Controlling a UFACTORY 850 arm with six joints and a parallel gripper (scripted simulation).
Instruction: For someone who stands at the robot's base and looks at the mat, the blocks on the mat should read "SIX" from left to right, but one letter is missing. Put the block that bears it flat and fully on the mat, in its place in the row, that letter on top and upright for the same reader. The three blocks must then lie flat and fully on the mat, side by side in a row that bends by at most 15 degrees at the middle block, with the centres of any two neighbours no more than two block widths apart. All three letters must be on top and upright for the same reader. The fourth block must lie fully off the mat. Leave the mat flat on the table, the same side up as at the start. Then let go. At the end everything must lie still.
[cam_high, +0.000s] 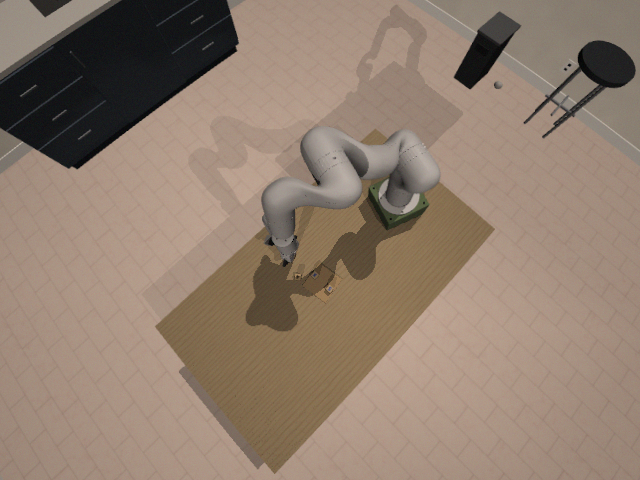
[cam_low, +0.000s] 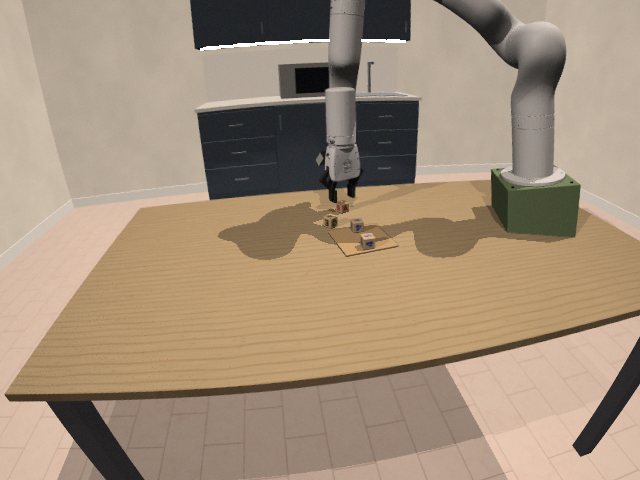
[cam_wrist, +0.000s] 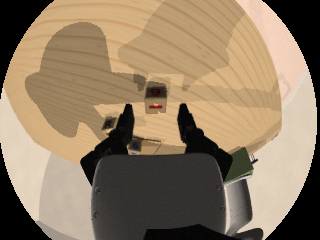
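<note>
My gripper is now 2 cm short of the mat, 20 cm to the right of it and 5 cm above it.
</note>
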